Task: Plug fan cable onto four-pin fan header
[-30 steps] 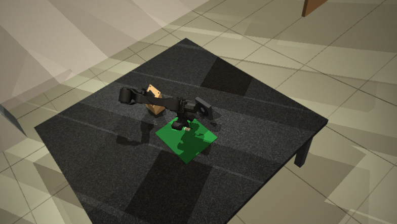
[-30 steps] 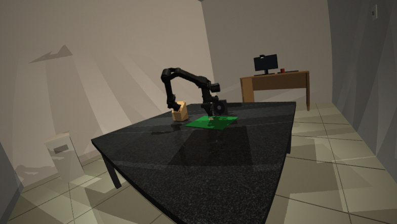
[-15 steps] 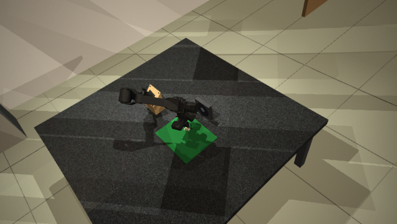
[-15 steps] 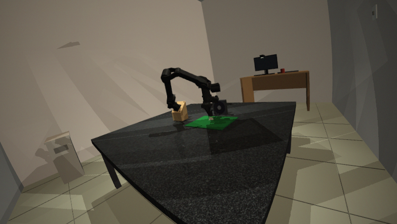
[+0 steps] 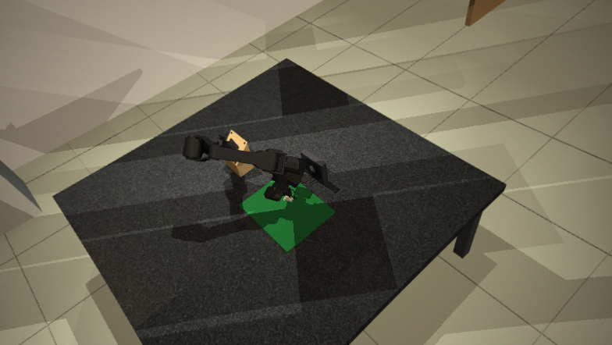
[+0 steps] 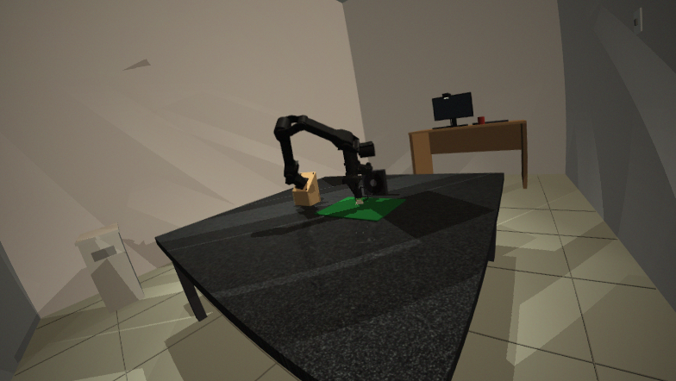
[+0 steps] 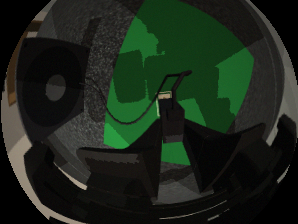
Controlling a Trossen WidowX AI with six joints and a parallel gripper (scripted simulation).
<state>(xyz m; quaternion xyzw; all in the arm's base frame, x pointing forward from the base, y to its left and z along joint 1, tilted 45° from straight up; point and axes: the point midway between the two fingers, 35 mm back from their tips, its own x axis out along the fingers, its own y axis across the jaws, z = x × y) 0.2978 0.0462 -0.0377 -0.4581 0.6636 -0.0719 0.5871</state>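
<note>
Right now my gripper tip is 10 mm short of the dark fan plug and 10 mm below it. From my gripper tip the other things lie so: black fan: 10 mm behind, 150 mm to the left, 20 mm above; then green board: 40 mm ahead, 30 mm to the right, 60 mm below.
</note>
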